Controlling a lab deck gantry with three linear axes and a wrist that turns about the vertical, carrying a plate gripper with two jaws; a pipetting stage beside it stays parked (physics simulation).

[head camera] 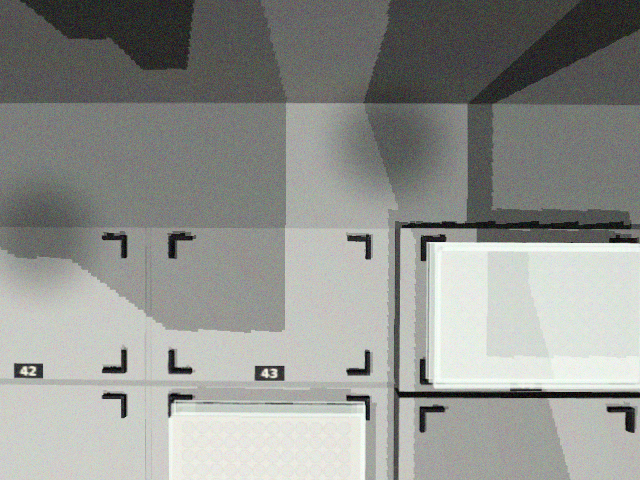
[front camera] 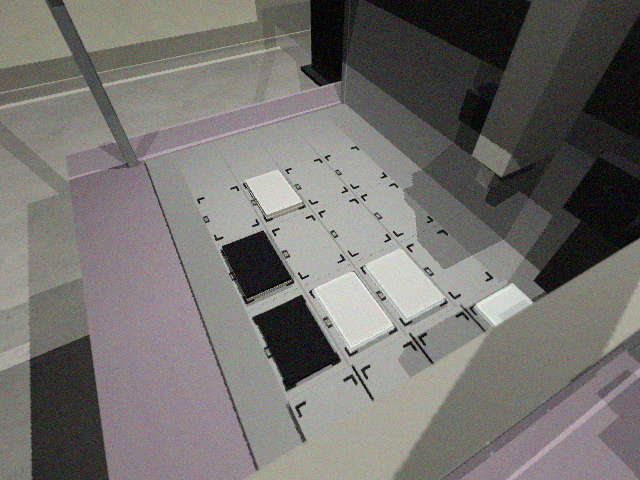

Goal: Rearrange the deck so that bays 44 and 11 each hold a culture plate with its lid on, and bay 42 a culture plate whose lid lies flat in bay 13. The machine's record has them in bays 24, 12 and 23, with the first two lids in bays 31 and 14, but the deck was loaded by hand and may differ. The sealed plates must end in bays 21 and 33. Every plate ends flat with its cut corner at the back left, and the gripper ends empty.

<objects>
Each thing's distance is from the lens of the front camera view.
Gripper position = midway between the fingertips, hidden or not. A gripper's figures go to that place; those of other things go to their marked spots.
gripper (front camera: 569, 276): 56 cm
black piece (front camera: 298, 345): 58 cm
black piece (front camera: 254, 261): 66 cm
cream plate (front camera: 274, 196): 78 cm
</objects>
